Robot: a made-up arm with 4 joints.
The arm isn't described. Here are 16 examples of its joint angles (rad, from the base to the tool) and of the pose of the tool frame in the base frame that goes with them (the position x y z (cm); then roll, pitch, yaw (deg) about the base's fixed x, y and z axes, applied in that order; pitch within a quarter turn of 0, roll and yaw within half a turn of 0).
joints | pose
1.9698 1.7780 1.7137 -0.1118 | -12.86 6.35 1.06 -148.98 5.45 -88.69
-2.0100 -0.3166 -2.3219 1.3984 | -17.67 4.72 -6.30 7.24 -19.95 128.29
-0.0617 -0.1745 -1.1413 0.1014 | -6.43 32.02 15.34 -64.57 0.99 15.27
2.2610 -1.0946 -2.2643 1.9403 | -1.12 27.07 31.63 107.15 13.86 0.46
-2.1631 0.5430 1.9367 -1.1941 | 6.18 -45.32 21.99 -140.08 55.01 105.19
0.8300 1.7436 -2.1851 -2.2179 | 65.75 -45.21 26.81 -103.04 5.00 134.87
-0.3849 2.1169 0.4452 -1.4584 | 29.90 -15.90 70.81 19.87 71.20 -99.25
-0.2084 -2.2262 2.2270 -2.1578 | 20.36 40.70 -9.09 53.06 -32.37 -95.18
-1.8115 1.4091 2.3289 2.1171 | 6.27 -44.04 0.99 122.80 -54.68 134.42
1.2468 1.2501 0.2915 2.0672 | -4.96 -33.00 61.14 106.64 5.83 158.02
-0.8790 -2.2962 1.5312 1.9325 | 5.37 13.61 39.61 113.21 44.08 29.64
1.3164 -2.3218 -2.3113 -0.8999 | 33.02 -36.75 -13.98 162.90 -7.55 121.09
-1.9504 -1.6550 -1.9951 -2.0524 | -9.85 13.52 74.47 -173.69 66.76 -86.19
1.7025 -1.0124 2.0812 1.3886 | -19.02 10.20 27.10 141.48 -61.61 -39.27
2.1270 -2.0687 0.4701 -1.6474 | -56.82 5.78 -19.69 -113.55 -9.40 -16.67
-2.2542 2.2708 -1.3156 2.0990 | -9.02 -52.75 11.33 97.64 62.26 -160.82
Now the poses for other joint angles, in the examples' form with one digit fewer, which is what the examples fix.
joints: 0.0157 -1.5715 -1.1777 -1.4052
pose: -63.7 1.0 26.1 -86.3 21.3 10.2
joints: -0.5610 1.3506 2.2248 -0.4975
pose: -19.9 -4.3 17.7 98.4 3.0 -50.9
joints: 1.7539 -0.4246 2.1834 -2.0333
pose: 6.3 -35.8 64.8 7.9 52.2 128.0
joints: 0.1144 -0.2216 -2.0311 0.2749
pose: -1.0 14.9 -3.3 -118.5 1.1 26.7
